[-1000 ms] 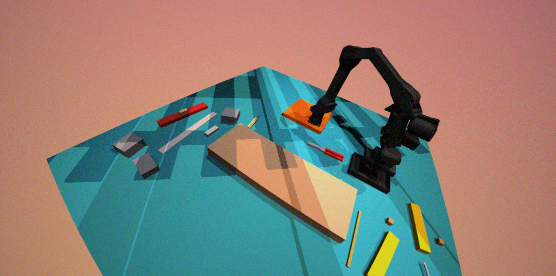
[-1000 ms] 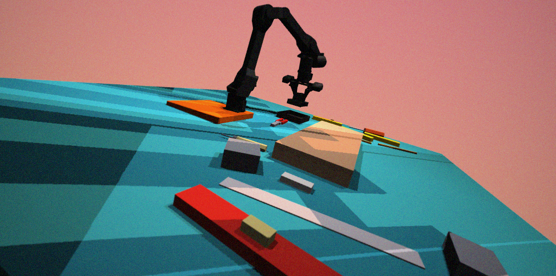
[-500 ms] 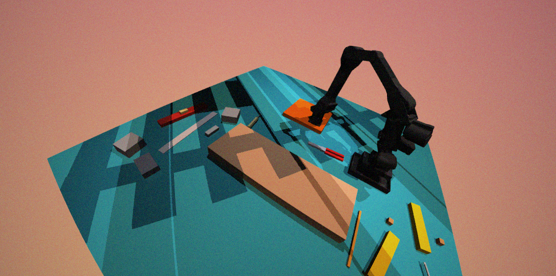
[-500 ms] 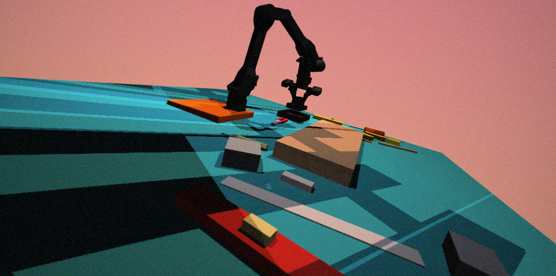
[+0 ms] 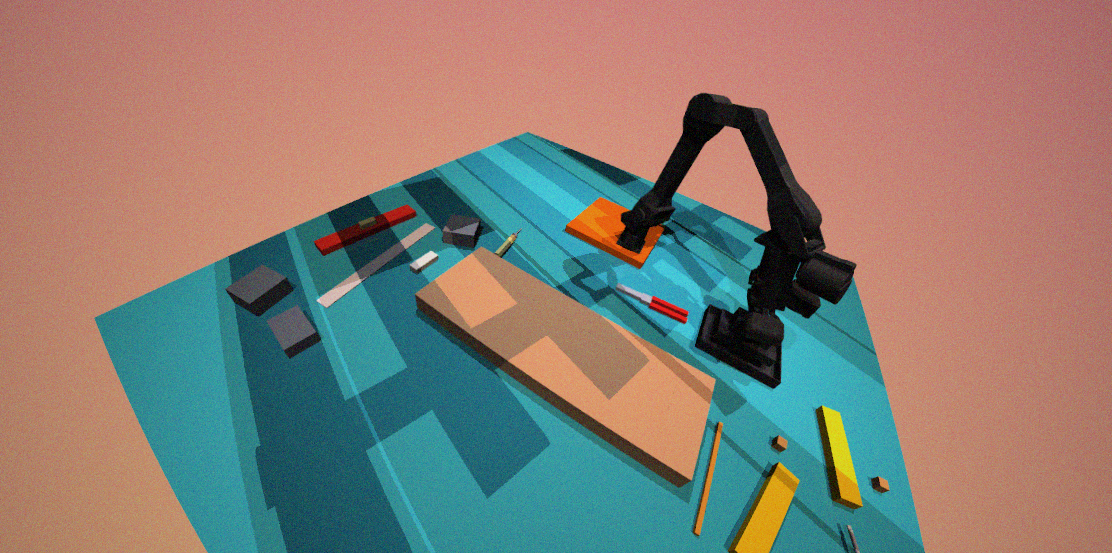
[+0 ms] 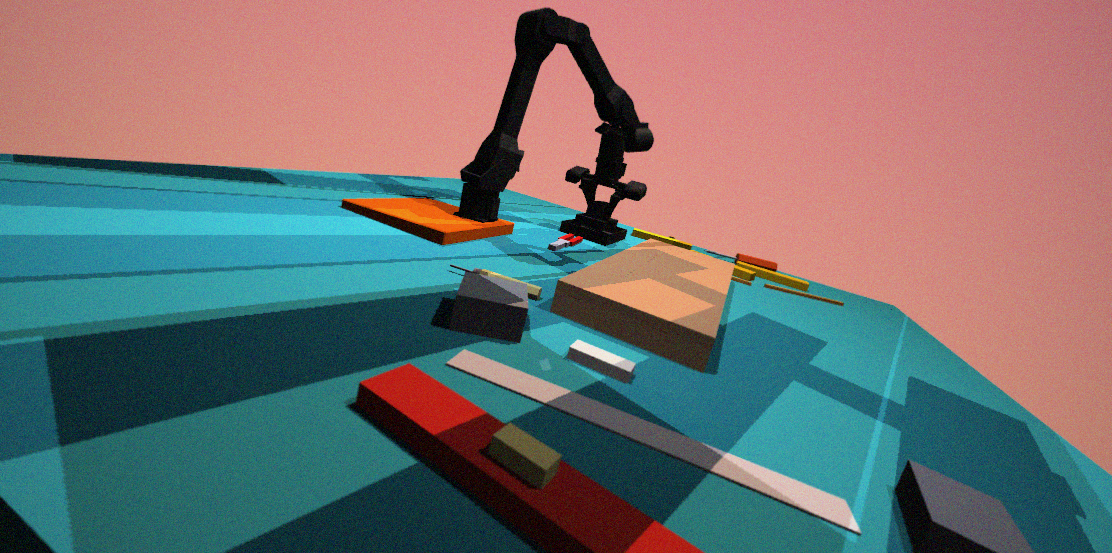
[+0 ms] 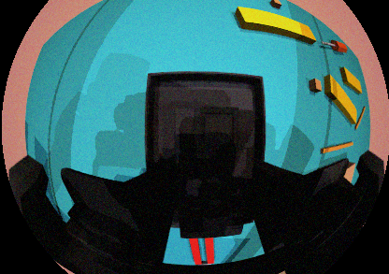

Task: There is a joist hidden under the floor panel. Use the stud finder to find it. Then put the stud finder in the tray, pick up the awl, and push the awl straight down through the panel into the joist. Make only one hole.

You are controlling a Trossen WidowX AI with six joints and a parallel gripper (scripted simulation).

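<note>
The stud finder is 10 mm to the left of my gripper tip and 20 mm above it. Round my gripper tip: black tray 10 mm to the right, 30 mm below; then green light 20 mm to the left, 30 mm above; then awl 560 mm to the right, 40 mm below.
</note>
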